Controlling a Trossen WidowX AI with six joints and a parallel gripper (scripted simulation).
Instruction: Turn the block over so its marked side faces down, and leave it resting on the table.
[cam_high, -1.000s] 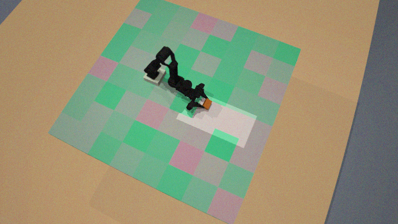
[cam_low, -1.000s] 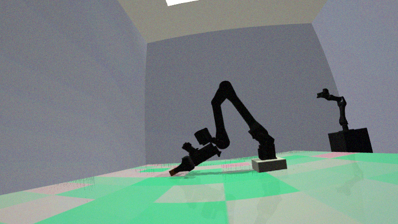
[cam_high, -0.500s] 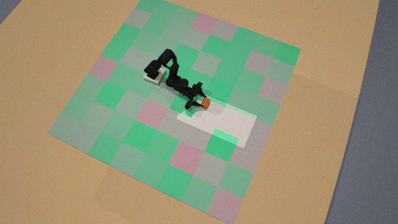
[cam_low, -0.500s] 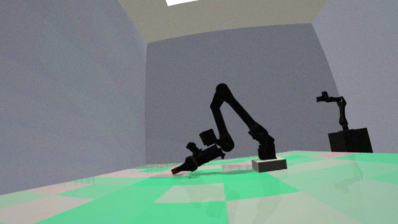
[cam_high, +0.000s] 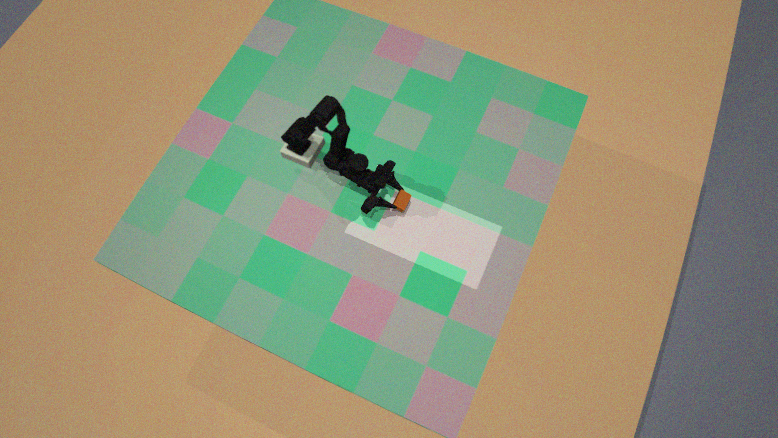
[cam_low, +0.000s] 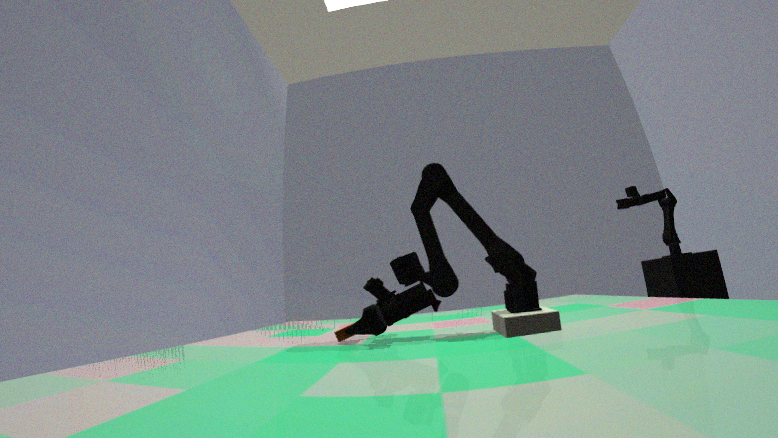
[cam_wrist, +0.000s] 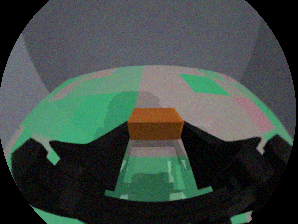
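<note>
Right now my gripper tip is 10 mm above the block.
</note>
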